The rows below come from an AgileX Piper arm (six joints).
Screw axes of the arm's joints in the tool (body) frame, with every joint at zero. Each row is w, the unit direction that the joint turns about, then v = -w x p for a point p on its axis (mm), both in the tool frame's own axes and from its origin. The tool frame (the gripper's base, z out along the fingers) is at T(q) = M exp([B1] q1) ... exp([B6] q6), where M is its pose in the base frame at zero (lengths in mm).
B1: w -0.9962 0 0.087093 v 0 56.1 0
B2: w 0 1 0 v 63.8 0 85
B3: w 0 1 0 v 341.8 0 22
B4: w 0 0 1 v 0 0 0
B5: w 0 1 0 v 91 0 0
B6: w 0 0 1 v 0 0 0
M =
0.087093 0 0.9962 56.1
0 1 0 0
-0.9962 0 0.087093 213.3
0 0 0 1
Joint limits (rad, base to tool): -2.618..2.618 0..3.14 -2.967..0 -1.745..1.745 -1.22..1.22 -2.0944..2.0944
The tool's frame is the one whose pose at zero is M.
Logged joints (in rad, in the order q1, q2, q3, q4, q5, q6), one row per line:
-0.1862, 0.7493, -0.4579, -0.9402, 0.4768, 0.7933
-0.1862, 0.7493, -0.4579, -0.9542, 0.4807, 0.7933
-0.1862, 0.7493, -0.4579, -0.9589, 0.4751, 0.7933
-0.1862, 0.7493, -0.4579, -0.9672, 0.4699, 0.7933
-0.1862, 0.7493, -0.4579, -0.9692, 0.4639, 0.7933
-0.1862, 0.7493, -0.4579, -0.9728, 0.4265, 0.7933
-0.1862, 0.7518, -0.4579, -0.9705, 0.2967, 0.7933
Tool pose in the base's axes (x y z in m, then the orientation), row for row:
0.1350, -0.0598, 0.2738, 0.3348, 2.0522, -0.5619
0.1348, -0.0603, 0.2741, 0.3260, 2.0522, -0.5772
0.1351, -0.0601, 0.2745, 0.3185, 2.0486, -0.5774
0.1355, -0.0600, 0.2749, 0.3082, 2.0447, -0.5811
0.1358, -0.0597, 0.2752, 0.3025, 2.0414, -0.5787
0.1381, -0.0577, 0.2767, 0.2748, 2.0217, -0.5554
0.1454, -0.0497, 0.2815, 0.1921, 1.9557, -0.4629
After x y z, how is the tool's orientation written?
As a rotation vector, in radians.
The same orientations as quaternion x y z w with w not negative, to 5 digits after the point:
0.13687, 0.83894, -0.22970, 0.47401
0.13320, 0.83850, -0.23584, 0.47282
0.13025, 0.83776, -0.23612, 0.47480
0.12614, 0.83685, -0.23783, 0.47666
0.12392, 0.83625, -0.23706, 0.47868
0.11320, 0.83278, -0.22878, 0.49125
0.08055, 0.82004, -0.19410, 0.53233

